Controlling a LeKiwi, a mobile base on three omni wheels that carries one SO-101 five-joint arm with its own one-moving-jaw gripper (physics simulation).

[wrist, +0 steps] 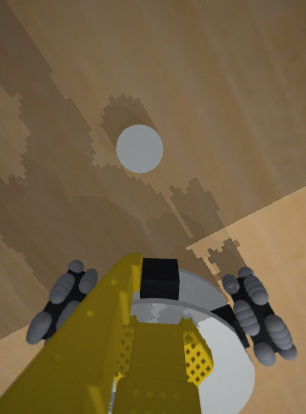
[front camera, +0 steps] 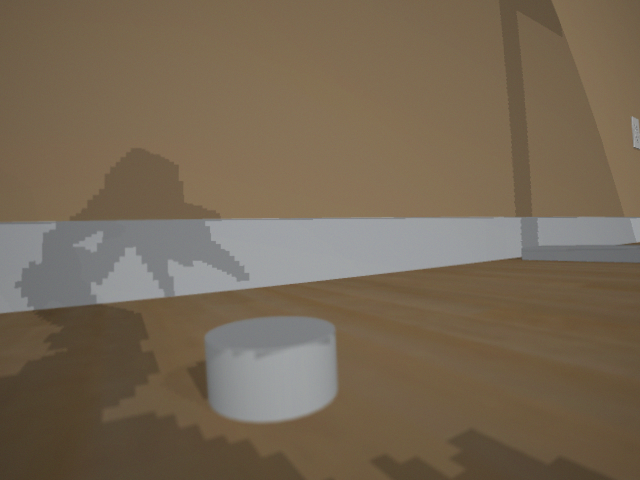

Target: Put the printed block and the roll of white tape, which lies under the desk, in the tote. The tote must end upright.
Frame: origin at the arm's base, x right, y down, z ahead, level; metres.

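Seen in the pictures: hand, its tool point: [wrist: 141,267]; arm's base, origin of its link: [wrist: 158,335].
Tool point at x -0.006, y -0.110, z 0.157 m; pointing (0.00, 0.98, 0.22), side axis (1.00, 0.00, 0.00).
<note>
Offsets run from my tool point to a thing's top centre. "*": to the spot under its first point.
The roll of white tape {dx -0.019, dy +0.176, dz +0.024 m} [front camera: 271,366] [wrist: 139,148] lies flat on the wooden floor, in shadow, a short way in front of my base and a little left of centre in the front view. In the wrist view it lies on the floor well beyond the jaw tip. My gripper [wrist: 130,265] is held above the base, apart from the roll. Only one yellow jaw shows, so the gripper is open, with nothing between the jaws. The printed block and the tote are not in view.
A white skirting board [front camera: 359,249] and a brown wall [front camera: 307,104] run close behind the roll. A grey desk foot {* dx +0.430, dy +0.186, dz +0.499 m} [front camera: 578,253] lies on the floor at the far right, below a wall socket {dx +1.131, dy -0.257, dz +1.147 m} [front camera: 635,132]. My base wheels [wrist: 63,298] [wrist: 258,315] flank the arm.
</note>
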